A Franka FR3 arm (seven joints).
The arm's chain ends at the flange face. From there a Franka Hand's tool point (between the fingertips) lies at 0.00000 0.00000 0.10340 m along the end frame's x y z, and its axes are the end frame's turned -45 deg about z.
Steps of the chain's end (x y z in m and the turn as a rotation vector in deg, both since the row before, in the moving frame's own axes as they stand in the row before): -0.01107 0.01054 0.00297 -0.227 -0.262 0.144; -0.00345 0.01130 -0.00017 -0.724 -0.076 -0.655; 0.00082 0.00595 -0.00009 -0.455 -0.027 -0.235; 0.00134 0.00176 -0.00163 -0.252 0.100 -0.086; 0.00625 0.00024 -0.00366 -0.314 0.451 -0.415
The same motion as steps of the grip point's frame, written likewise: -0.01590 -0.00042 0.00297 0.025 -0.346 0.144; -0.01145 0.00638 -0.00018 -0.458 -0.566 -0.655; -0.00424 0.00533 -0.00009 -0.303 -0.341 -0.235; -0.00049 0.00264 -0.00163 -0.249 -0.107 -0.086; 0.00443 0.00556 -0.00366 -0.541 0.097 -0.415
